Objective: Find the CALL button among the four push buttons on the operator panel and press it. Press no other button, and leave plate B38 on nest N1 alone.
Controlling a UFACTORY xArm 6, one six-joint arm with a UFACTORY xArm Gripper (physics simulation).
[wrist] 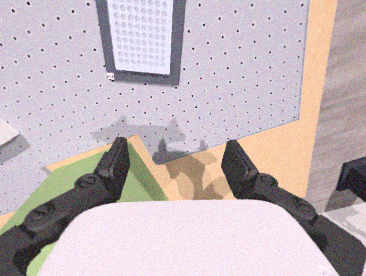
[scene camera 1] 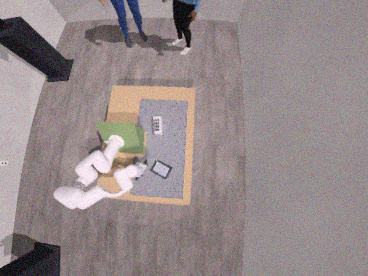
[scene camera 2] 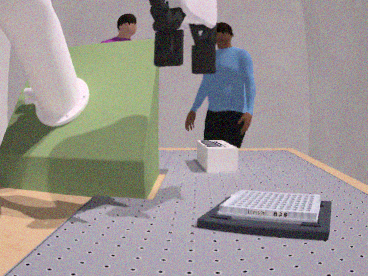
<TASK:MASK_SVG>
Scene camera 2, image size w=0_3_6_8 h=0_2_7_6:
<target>gripper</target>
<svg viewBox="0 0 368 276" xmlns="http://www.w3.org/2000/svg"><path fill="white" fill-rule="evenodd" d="M149 0L150 13L154 19L153 30L158 31L155 32L154 65L166 67L181 66L183 64L184 30L190 28L195 45L192 45L192 73L214 74L216 72L217 1Z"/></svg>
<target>plate B38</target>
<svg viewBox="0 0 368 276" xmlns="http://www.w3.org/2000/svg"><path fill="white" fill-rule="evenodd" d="M217 212L217 215L231 216L232 219L302 224L302 222L317 223L321 200L320 195L239 190L219 205L219 211Z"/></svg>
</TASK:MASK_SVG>
